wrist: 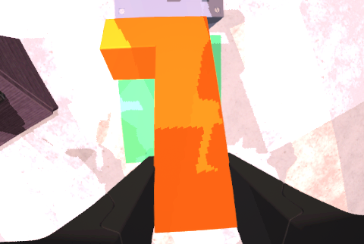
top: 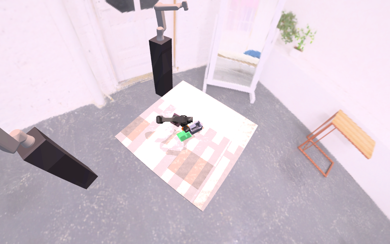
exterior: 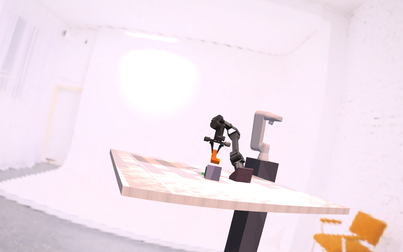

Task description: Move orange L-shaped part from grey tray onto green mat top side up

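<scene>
My gripper tip is now 4 cm to the right of the orange L-shaped part and 3 cm above it. Round my gripper tip: green mat (1 cm to the left, 17 cm below).
</scene>
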